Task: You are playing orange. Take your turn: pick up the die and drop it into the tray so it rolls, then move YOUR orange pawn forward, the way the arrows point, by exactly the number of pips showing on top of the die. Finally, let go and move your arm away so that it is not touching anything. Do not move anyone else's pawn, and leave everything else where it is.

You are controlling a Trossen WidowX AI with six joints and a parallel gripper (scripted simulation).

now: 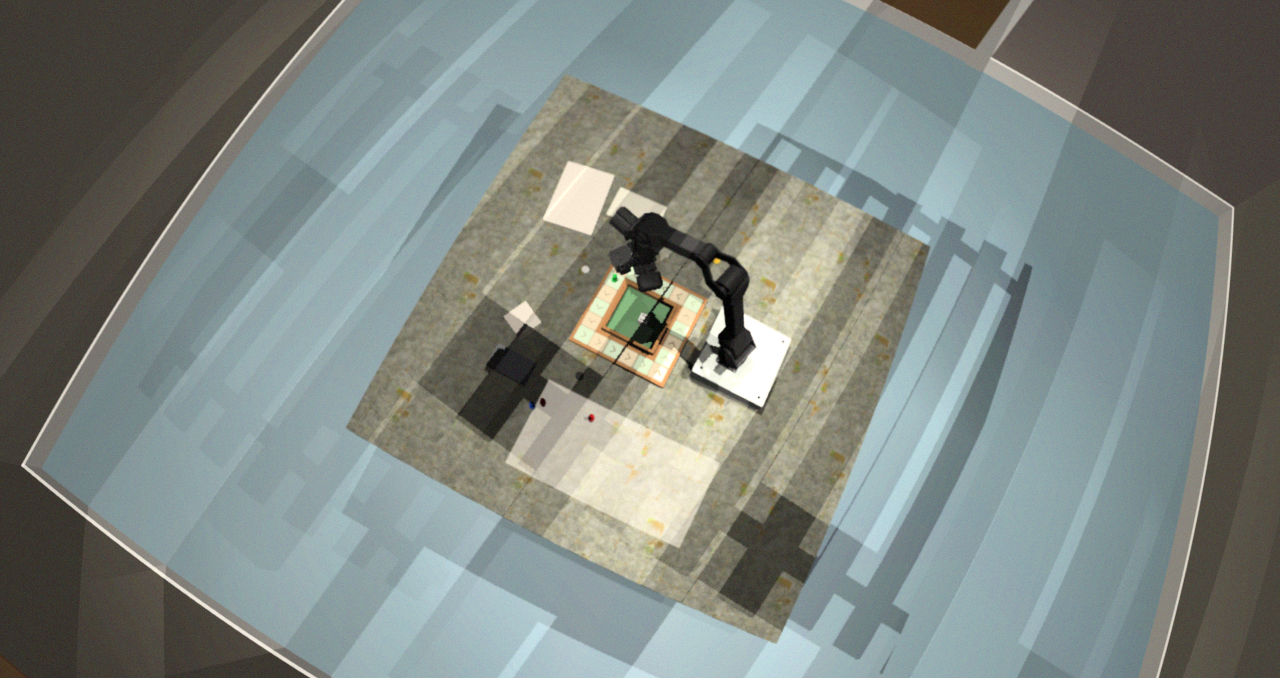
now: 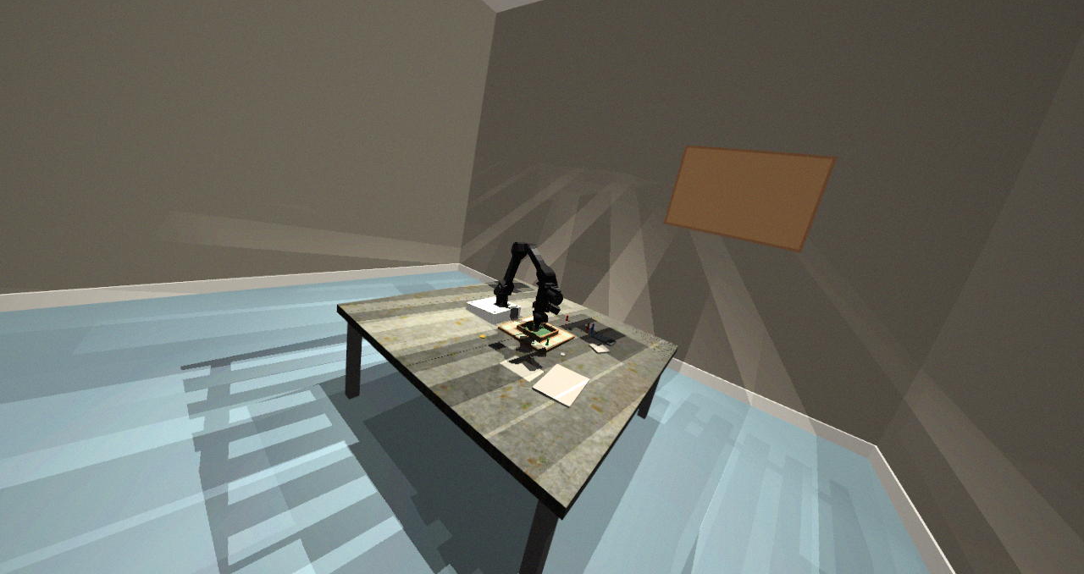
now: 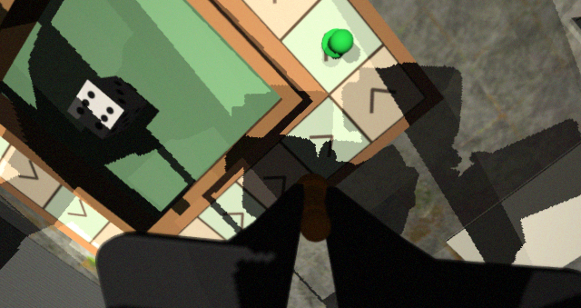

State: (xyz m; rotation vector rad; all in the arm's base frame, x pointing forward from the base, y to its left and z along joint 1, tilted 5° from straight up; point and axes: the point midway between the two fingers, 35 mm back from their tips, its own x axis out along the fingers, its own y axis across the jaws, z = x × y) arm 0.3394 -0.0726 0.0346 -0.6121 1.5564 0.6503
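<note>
Now: gripper tip 50 mm short of the green pawn, 40 mm to the right of it and 50 mm above it. The rest, counted from my gripper tip: orange pawn: 10 mm above; then dark disc: 10 mm behind, 320 mm to the left, 80 mm below; then white disc: 140 mm ahead, 60 mm to the left, 80 mm below.
</note>
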